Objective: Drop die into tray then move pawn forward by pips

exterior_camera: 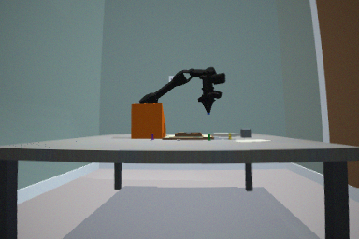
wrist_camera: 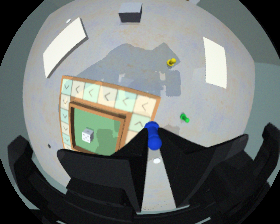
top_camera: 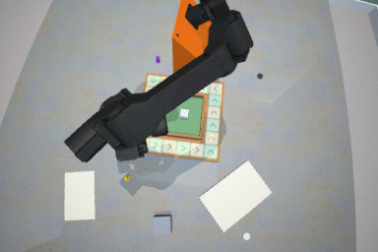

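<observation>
Right now the white die is 130 mm behind my gripper tip, 120 mm to the left of it and 120 mm below it. Also, from my gripper tip: green pawn 130 mm below, 100 mm to the right; then blue pawn 10 mm above; then yellow pawn 130 mm below, 110 mm ahead, 20 mm to the right.
</observation>
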